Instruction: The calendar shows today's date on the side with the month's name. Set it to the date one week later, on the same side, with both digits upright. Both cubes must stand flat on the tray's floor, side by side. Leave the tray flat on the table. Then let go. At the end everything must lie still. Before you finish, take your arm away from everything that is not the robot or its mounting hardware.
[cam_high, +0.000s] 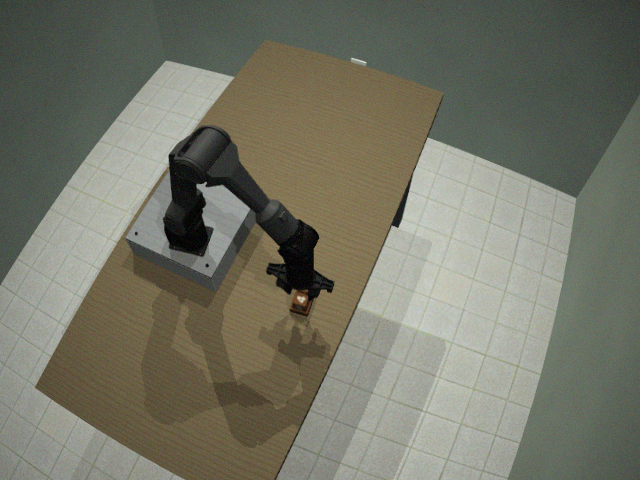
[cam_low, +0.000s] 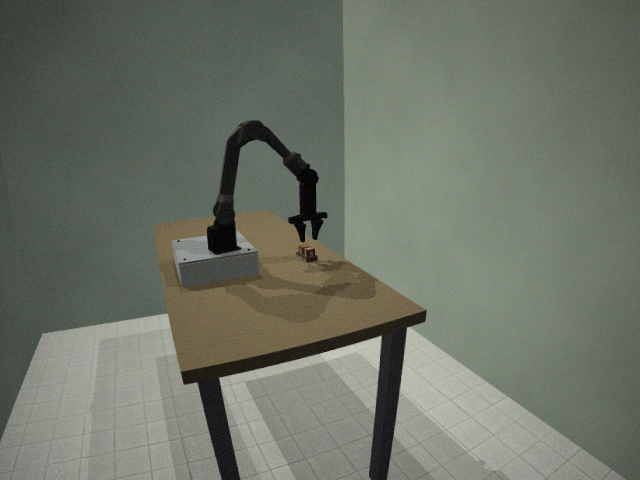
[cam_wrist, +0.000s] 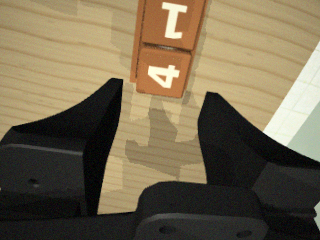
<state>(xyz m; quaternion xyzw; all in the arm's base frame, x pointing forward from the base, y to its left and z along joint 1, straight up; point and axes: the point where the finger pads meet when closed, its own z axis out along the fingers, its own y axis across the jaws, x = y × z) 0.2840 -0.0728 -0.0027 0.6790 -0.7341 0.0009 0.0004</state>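
Right now my hand is 5 cm above the cube. Round my hand: brown tray: 7 cm below, 2 cm to the left.
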